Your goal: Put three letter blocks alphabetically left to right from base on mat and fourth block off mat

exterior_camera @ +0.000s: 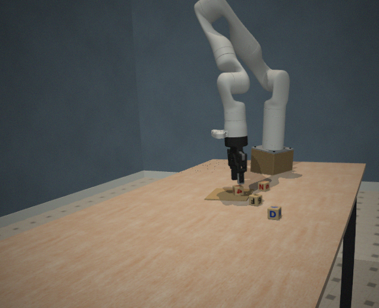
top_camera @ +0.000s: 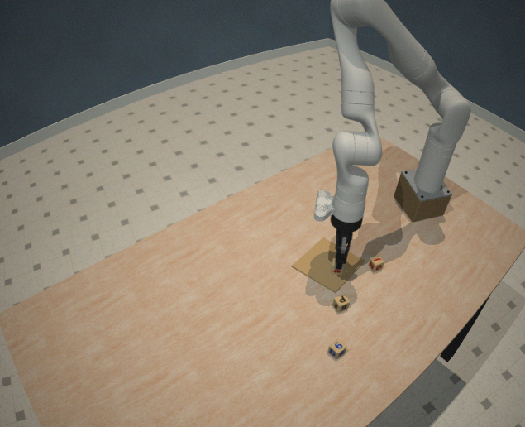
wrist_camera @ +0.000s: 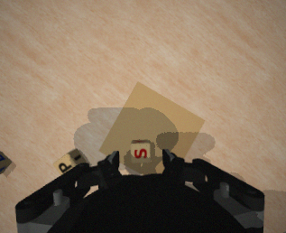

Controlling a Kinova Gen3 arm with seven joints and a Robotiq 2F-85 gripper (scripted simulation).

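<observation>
The tan mat lies 1 cm behind my hand, 3 cm to the right of it and 6 cm below it.
</observation>
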